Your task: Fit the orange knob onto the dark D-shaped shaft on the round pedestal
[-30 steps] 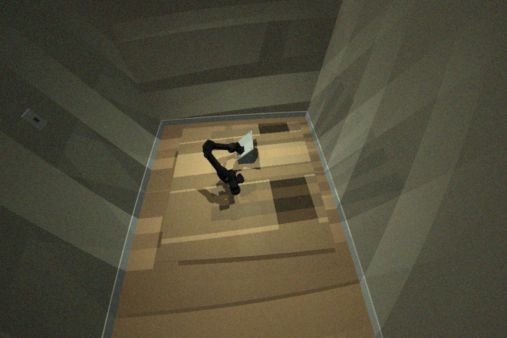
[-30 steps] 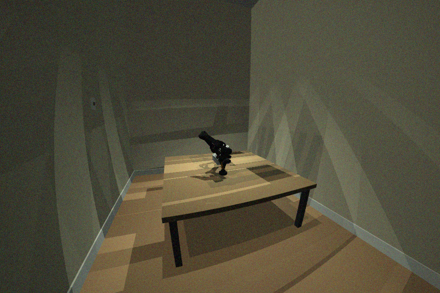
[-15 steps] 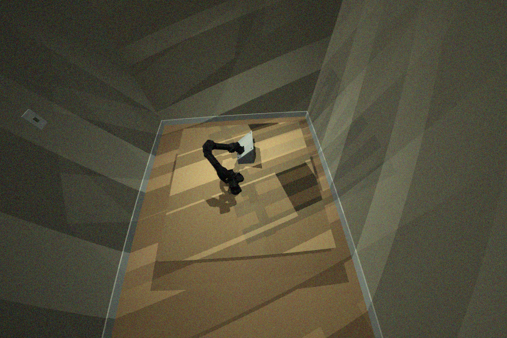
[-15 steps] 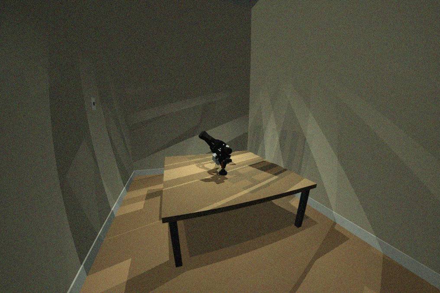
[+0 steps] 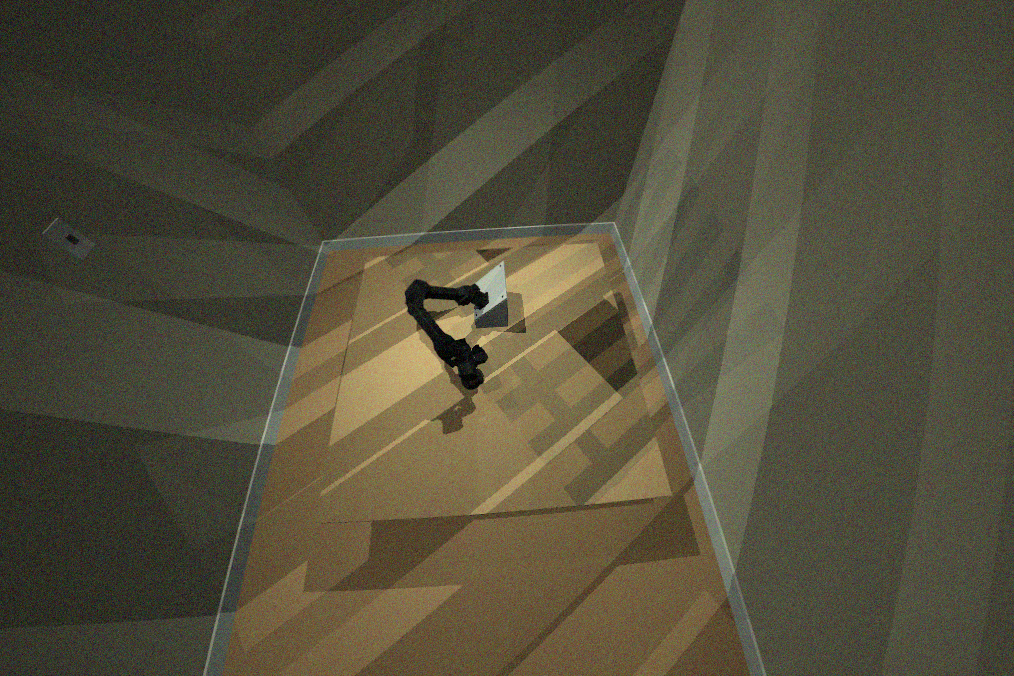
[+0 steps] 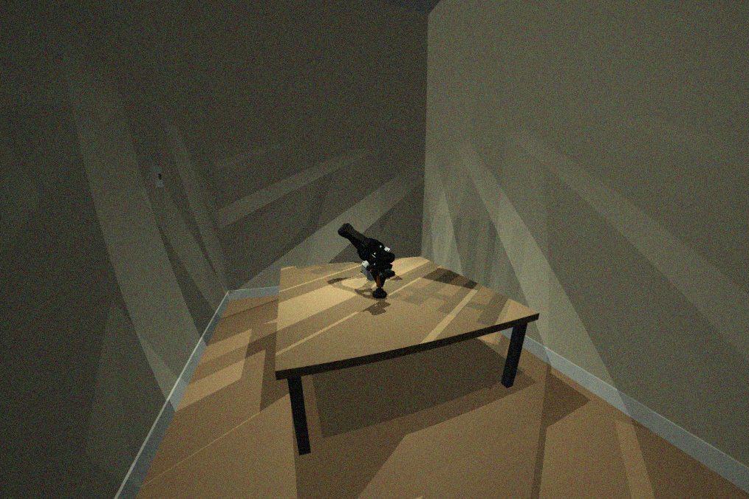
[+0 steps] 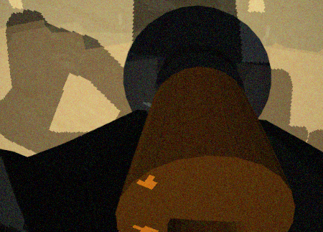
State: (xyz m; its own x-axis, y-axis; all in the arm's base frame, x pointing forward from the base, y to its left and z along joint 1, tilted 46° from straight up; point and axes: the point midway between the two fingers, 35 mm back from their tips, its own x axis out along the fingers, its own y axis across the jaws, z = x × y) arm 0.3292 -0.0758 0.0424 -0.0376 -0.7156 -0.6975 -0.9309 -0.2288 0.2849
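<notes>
Now: the round dark pedestal 4 cm below my gripper tip. From my gripper tip the other things lie so: orange knob (2 cm above).
</notes>
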